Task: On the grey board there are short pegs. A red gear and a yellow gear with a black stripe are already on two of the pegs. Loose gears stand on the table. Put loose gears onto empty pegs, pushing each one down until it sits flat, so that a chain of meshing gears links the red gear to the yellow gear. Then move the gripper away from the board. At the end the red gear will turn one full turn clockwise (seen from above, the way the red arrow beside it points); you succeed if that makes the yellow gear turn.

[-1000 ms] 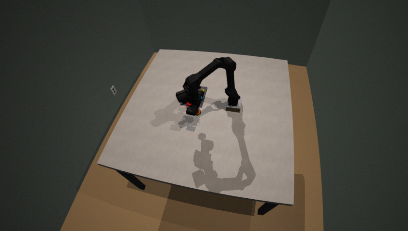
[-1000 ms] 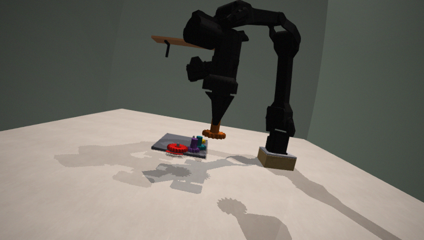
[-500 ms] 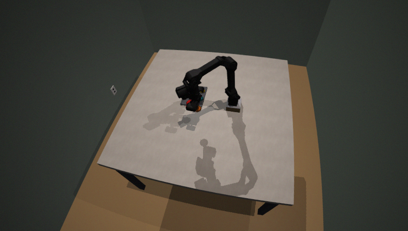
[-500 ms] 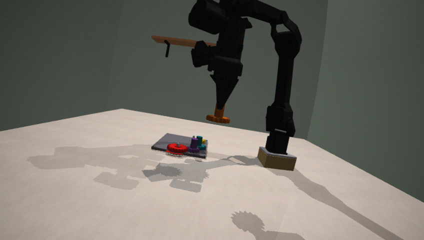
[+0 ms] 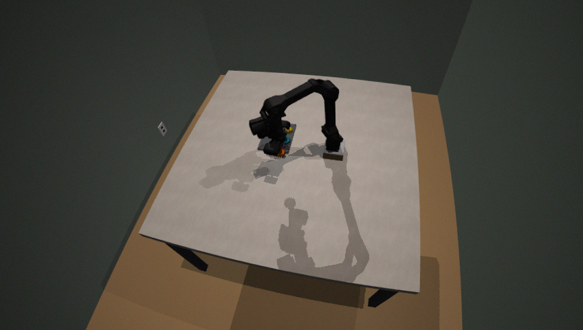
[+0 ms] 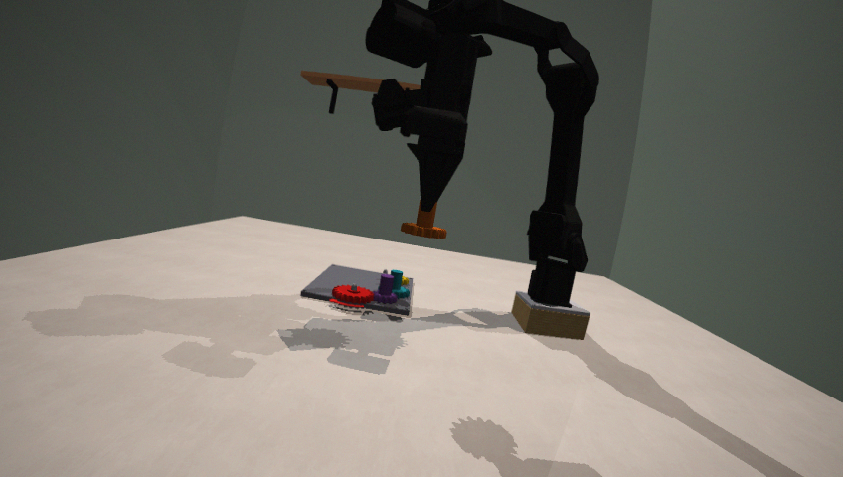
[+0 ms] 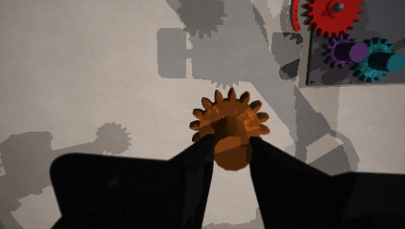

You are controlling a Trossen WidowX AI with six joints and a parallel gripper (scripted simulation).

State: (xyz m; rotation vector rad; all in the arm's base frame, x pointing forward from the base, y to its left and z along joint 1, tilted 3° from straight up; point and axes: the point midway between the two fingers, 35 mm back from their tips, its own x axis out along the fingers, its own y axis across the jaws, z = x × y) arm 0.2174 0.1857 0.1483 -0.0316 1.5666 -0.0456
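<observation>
Now: the teal gear 18 cm to the right of my gripper tip, 14 cm below it and 4 cm ahead of it. From my gripper tip the other things lie so: red arrow (16 cm below, 10 cm ahead, 8 cm to the right); then orange gear (1 cm below); then purple gear (14 cm to the right, 14 cm below, 5 cm ahead).
</observation>
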